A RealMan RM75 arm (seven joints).
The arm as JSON. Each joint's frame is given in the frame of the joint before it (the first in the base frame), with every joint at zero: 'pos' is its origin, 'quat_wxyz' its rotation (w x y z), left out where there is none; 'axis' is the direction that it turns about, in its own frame. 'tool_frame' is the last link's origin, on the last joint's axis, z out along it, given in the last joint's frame.
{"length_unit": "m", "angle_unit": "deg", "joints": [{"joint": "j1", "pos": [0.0, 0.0, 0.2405], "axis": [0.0, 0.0, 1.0]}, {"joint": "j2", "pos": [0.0, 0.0, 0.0], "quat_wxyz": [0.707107, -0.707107, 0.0, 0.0], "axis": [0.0, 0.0, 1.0]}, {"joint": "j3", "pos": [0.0, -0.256, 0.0], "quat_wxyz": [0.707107, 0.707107, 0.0, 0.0], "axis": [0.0, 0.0, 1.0]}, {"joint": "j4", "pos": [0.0, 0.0, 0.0], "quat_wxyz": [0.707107, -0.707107, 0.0, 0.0], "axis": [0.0, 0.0, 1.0]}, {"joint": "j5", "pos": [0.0, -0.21, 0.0], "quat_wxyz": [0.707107, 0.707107, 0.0, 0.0], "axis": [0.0, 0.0, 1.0]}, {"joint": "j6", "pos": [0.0, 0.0, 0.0], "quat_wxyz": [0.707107, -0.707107, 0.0, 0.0], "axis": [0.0, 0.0, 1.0]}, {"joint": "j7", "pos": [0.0, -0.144, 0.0], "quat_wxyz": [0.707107, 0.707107, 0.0, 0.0], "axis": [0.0, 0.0, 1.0]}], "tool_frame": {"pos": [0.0, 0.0, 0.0]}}
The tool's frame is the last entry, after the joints.
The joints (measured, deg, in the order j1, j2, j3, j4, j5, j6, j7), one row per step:
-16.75 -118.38 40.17 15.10 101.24 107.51 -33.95
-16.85 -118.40 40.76 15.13 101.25 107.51 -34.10
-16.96 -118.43 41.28 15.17 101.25 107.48 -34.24
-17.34 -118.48 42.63 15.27 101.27 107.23 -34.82
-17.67 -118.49 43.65 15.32 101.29 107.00 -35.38
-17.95 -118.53 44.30 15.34 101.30 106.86 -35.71
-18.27 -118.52 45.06 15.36 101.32 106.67 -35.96
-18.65 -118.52 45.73 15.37 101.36 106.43 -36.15
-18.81 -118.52 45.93 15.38 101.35 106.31 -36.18
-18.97 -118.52 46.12 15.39 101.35 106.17 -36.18
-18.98 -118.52 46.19 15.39 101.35 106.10 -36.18
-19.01 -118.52 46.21 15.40 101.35 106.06 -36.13
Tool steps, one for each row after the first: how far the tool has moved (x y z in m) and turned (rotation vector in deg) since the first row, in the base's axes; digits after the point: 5 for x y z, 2 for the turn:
0.00075 -0.00037 -0.00110 -0.60 0.10 -0.31
0.00150 -0.00052 -0.00214 -1.13 0.21 -0.59
0.00332 -0.00025 -0.00489 -2.62 0.58 -1.17
0.00464 0.00017 -0.00689 -3.83 0.88 -1.53
0.00588 0.00068 -0.00837 -4.59 1.05 -1.85
0.00700 0.00131 -0.00981 -5.37 1.37 -2.27
0.00823 0.00237 -0.01126 -6.04 1.72 -2.72
0.00870 0.00303 -0.01171 -6.18 1.87 -2.89
0.00913 0.00373 -0.01218 -6.30 2.05 -3.06
0.00908 0.00376 -0.01238 -6.34 2.12 -3.06
0.00913 0.00395 -0.01245 -6.31 2.18 -3.11

